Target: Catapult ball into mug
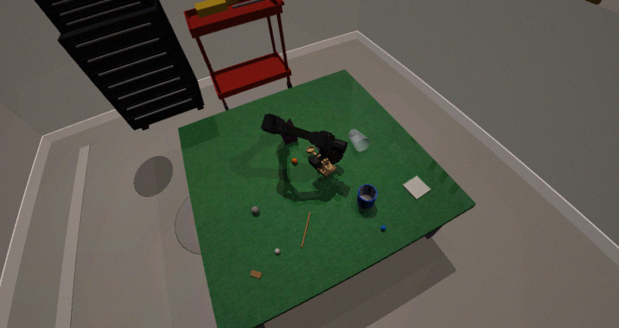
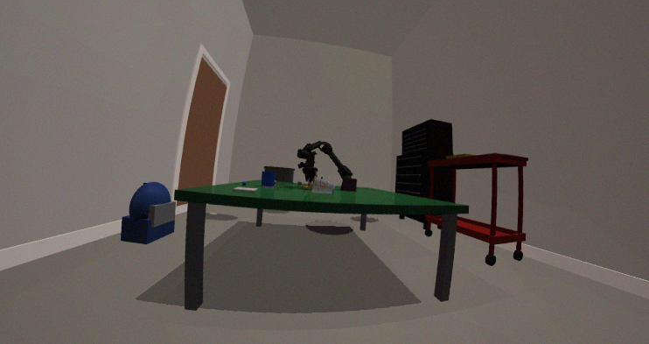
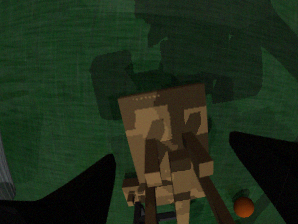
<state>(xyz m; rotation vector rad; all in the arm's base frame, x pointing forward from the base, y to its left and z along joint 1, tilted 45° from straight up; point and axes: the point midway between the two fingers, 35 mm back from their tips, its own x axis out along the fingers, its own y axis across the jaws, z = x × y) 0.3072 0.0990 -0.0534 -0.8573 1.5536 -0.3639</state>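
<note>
Now: the orange ball 11 cm behind my gripper tip, 15 cm to the right of it and 4 cm below it. Also, from my gripper tip: wooden catapult: 7 cm behind, 1 cm to the right; blue mug: 26 cm ahead, 10 cm to the left, 2 cm below; wooden stick: 28 cm ahead, 23 cm to the right, 5 cm below.
</note>
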